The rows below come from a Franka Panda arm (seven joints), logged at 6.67 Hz.
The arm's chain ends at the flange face. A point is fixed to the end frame.
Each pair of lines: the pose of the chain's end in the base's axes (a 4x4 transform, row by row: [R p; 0 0 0 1], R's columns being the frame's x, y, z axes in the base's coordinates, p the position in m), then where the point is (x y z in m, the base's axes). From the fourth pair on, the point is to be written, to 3 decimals.
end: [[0.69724, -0.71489, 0.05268, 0.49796], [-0.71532, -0.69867, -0.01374, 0.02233], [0.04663, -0.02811, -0.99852, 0.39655], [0, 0, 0, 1]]
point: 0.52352 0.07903 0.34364
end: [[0.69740, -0.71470, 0.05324, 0.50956], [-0.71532, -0.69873, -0.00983, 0.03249], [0.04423, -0.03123, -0.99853, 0.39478], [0, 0, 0, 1]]
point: 0.53514 0.08940 0.34211
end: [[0.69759, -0.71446, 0.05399, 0.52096], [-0.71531, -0.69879, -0.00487, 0.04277], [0.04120, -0.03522, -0.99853, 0.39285], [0, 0, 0, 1]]
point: 0.54656 0.09995 0.34048
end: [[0.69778, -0.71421, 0.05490, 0.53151], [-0.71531, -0.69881, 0.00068, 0.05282], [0.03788, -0.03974, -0.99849, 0.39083], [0, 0, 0, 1]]
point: 0.557 0.110 0.339
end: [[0.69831, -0.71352, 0.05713, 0.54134], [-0.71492, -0.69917, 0.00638, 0.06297], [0.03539, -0.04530, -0.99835, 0.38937], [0, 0, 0, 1]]
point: 0.567 0.121 0.338
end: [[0.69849, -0.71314, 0.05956, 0.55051], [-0.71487, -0.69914, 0.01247, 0.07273], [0.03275, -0.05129, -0.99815, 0.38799], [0, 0, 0, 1]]
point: 0.576 0.131 0.337
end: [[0.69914, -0.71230, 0.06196, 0.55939], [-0.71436, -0.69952, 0.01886, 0.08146], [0.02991, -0.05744, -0.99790, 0.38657], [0, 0, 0, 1]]
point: 0.585 0.140 0.336
